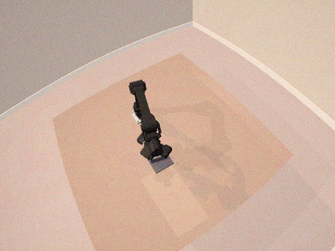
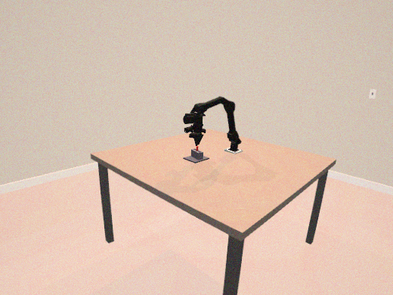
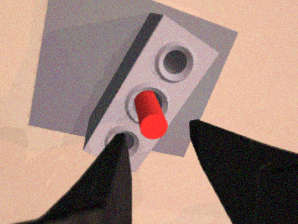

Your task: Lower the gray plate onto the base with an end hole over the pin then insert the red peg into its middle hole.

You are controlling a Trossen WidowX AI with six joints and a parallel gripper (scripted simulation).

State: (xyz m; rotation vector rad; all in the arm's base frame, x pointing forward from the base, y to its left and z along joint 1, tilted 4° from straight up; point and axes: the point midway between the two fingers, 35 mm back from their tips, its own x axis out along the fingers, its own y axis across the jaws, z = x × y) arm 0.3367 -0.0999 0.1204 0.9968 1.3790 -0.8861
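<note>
Right now the red peg is 50 mm below my gripper tip. Also, from my gripper tip: gray plate 50 mm below; then gray base 90 mm below, 10 mm to the left, 10 mm ahead.
</note>
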